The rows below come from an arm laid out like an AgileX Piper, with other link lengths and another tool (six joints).
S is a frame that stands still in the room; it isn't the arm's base.
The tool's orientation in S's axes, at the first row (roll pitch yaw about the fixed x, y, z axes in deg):
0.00 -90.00 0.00
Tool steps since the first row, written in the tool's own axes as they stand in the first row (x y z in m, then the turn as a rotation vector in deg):
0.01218 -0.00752 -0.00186 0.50 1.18 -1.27
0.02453 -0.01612 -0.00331 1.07 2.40 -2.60
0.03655 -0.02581 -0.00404 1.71 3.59 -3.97
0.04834 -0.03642 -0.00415 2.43 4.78 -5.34
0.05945 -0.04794 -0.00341 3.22 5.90 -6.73
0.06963 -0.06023 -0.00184 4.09 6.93 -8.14
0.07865 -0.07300 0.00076 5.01 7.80 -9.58
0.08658 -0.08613 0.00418 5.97 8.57 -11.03
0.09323 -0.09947 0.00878 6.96 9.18 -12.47
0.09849 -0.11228 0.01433 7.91 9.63 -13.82
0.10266 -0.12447 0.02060 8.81 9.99 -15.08
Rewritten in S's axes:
0.00186 -0.00752 0.01218 1.27 1.18 0.50
0.00331 -0.01612 0.02453 2.60 2.40 1.07
0.00404 -0.02581 0.03655 3.97 3.59 1.71
0.00415 -0.03642 0.04834 5.34 4.78 2.43
0.00341 -0.04794 0.05945 6.73 5.90 3.22
0.00184 -0.06023 0.06963 8.14 6.93 4.09
-0.00076 -0.07300 0.07865 9.58 7.80 5.01
-0.00418 -0.08613 0.08658 11.03 8.57 5.97
-0.00878 -0.09947 0.09323 12.47 9.18 6.96
-0.01433 -0.11228 0.09849 13.82 9.63 7.91
-0.02060 -0.12447 0.10266 15.08 9.99 8.81

